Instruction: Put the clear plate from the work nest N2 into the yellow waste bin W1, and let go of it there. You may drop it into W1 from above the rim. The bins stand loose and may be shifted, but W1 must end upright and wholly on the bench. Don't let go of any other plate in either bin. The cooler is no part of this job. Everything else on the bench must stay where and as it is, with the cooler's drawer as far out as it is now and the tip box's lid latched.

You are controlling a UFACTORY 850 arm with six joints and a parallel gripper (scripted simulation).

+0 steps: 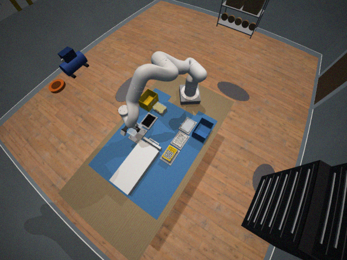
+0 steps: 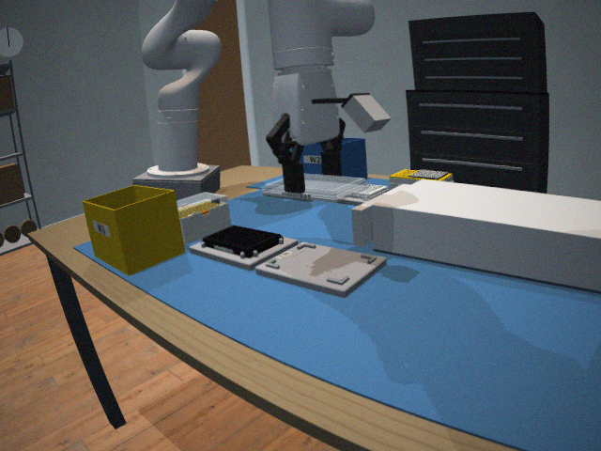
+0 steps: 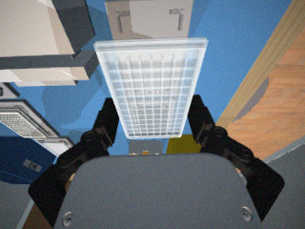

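My gripper is now 37 cm past the yellow bin W1, 11 cm above it and 8 cm to the left of it. From my hand the other things lie so: black plate (18 cm behind, 12 cm below, 2 cm to the left); grey work nest (14 cm below); clear plate (1 cm below).
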